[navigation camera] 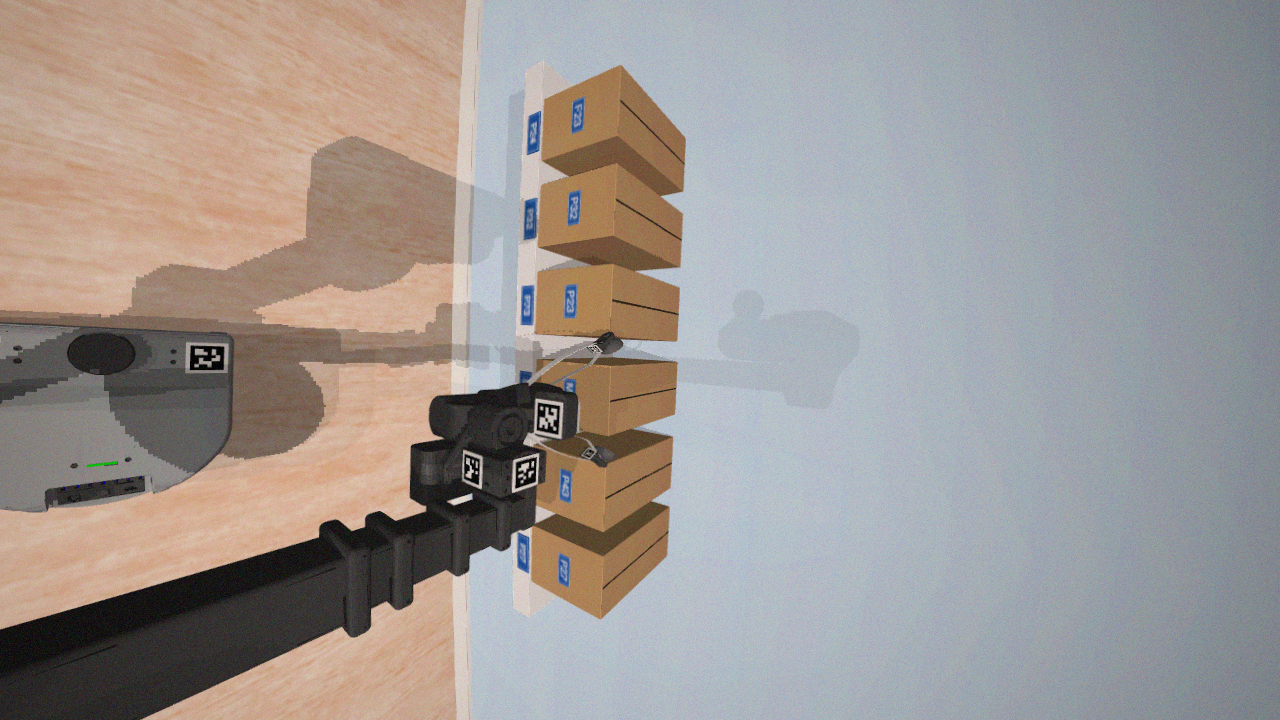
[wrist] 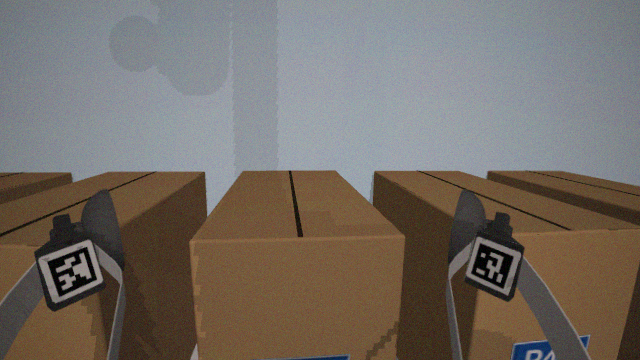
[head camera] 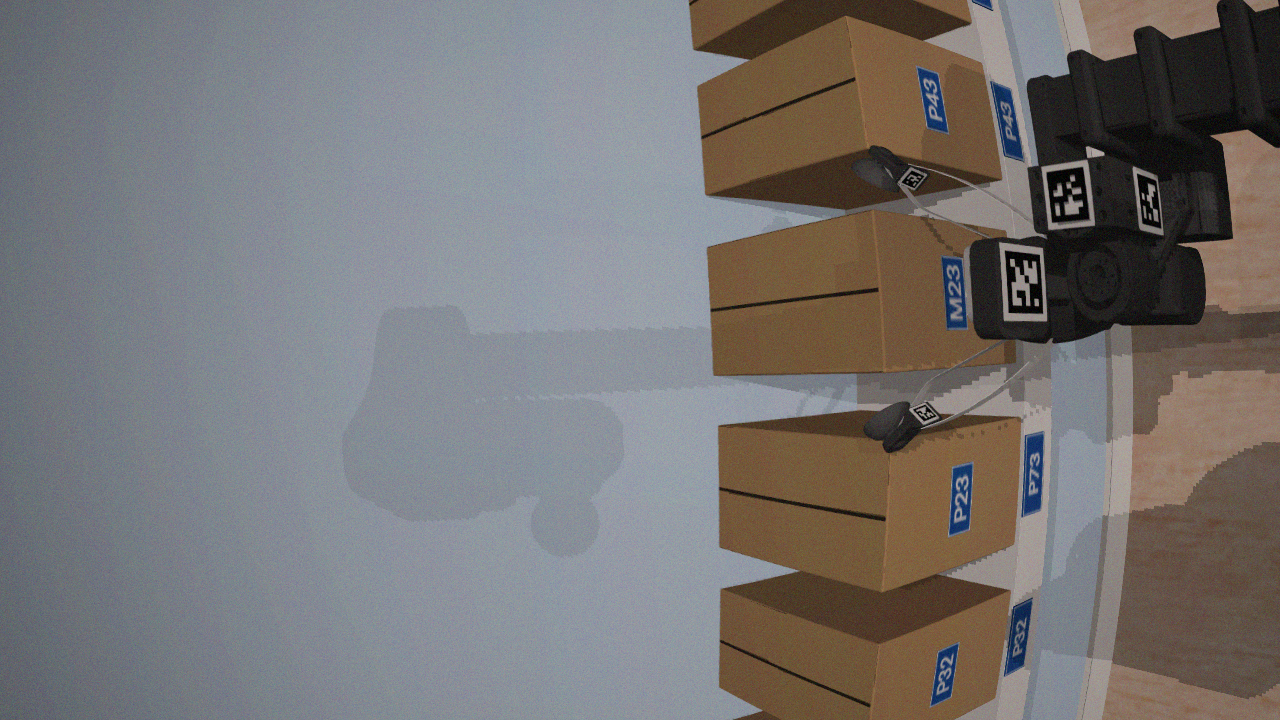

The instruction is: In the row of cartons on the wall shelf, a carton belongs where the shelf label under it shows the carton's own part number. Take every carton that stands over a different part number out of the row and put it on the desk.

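Seen in the pictures: gripper, between the fingertips: [navigation camera: 615, 399] [head camera: 869, 296]; robot's base, origin of its link: [navigation camera: 105, 351].
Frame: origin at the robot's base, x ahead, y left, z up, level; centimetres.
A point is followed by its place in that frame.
The M23 carton [head camera: 796, 300] {x -2.1, y -61.8, z 88.2 cm} [navigation camera: 640, 398] {x -2.8, y -60.7, z 88.1 cm} [wrist: 300, 290] stands in the shelf row; its shelf label is mostly hidden by the gripper. My gripper [head camera: 887, 297] {x -2.0, y -50.8, z 89.3 cm} [navigation camera: 605, 399] {x -2.0, y -50.8, z 89.3 cm} [wrist: 291, 217] {x -2.0, y -50.8, z 89.3 cm} is open wide, one fingertip to each side of this carton near its upper front, none pressing on it. The P23 carton [head camera: 805, 501] {x 14.1, y -60.7, z 88.2 cm} [navigation camera: 644, 304] {x 14.9, y -60.2, z 88.1 cm} stands over label P73 [head camera: 1033, 474] {x 13.7, y -49.2, z 68.6 cm}. The P43 carton [head camera: 778, 107] {x -19.0, y -62.3, z 88.1 cm} [navigation camera: 640, 479] {x -18.9, y -62.5, z 88.1 cm} and P32 carton [head camera: 796, 644] {x 27.7, y -60.8, z 88.1 cm} [navigation camera: 613, 214] {x 28.1, y -49.3, z 87.9 cm} stand over matching labels. The far-end carton [navigation camera: 617, 120] {x 43.6, y -48.8, z 87.9 cm} looks like F23 over P24, small print. The desk does not show.
The P27 carton [navigation camera: 599, 564] {x -31.3, y -51.5, z 87.4 cm} stands at the other row end, over a label that looks like P27. Narrow gaps separate the cartons on the white shelf [navigation camera: 528, 598] {x -45.3, y -51.6, z 69.9 cm}. The wall rises behind. The arm [navigation camera: 268, 573] {x -8.1, y -7.2, z 96.6 cm} reaches in beside the row; the robot's base [navigation camera: 170, 402] {x -8.7, y -8.2, z 16.0 cm} stands on the wooden floor.
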